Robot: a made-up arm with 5 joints.
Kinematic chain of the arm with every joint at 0, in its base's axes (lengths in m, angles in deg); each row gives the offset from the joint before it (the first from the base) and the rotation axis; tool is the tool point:
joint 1: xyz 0 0 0.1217 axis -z
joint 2: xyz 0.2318 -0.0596 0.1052 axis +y
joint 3: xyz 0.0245 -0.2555 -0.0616 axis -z
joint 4: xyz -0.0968 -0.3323 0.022 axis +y
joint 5: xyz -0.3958 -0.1 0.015 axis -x
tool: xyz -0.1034 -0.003 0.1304
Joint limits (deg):
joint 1: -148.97..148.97
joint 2: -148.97..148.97
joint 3: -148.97..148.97
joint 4: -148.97..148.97
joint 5: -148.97..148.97
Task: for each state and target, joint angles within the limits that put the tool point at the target. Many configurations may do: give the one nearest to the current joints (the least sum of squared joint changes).
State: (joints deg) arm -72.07 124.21 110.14 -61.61 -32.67
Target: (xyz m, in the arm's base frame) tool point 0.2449 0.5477 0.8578
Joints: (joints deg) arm -68.72 148.97 69.29 -50.08 -41.27
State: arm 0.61 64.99 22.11 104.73 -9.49
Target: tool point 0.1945 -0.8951 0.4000
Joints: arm 13.88 54.18 48.64 131.98 23.30
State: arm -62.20 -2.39 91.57 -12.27 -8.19
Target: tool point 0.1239 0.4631 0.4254
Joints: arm -20.99 7.05 127.70 11.59 2.53
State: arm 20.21 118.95 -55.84 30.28 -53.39
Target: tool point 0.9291 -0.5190 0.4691
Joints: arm -21.19 103.97 -4.68 37.62 -16.85
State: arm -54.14 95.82 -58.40 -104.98 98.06
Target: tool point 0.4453 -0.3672 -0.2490
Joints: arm -61.66 59.41 -62.73 -87.52 94.19
